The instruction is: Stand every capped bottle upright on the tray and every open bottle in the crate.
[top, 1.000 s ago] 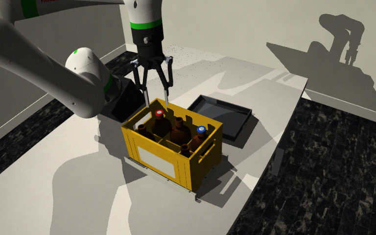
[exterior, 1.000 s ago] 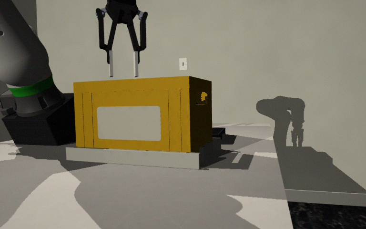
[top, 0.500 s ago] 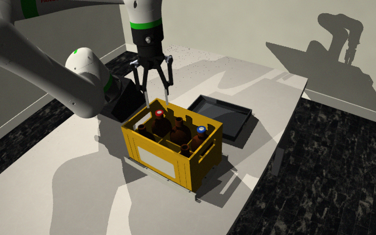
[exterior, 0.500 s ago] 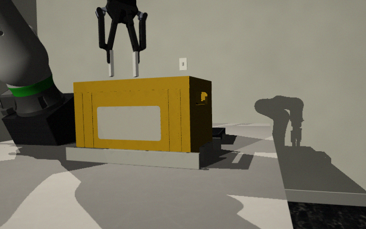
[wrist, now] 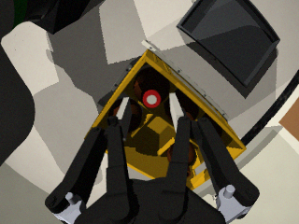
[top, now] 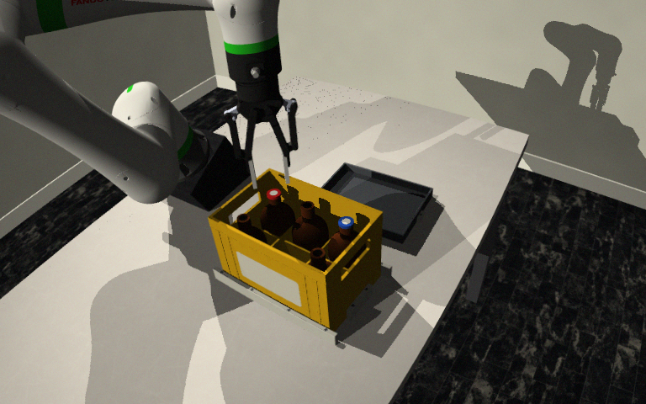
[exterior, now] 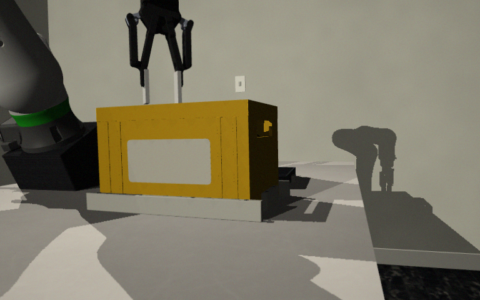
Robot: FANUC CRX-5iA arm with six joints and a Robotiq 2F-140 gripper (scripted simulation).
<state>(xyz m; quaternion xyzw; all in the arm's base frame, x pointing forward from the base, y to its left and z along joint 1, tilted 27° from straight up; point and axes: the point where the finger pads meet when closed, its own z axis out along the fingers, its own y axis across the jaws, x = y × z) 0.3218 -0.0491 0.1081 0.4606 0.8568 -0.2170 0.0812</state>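
Right now the yellow crate is 130 mm below my hand, 80 mm ahead of it and 60 mm to the right of it. Also, from my hand: dark tray (220 mm to the left, 210 mm below, 130 mm ahead).
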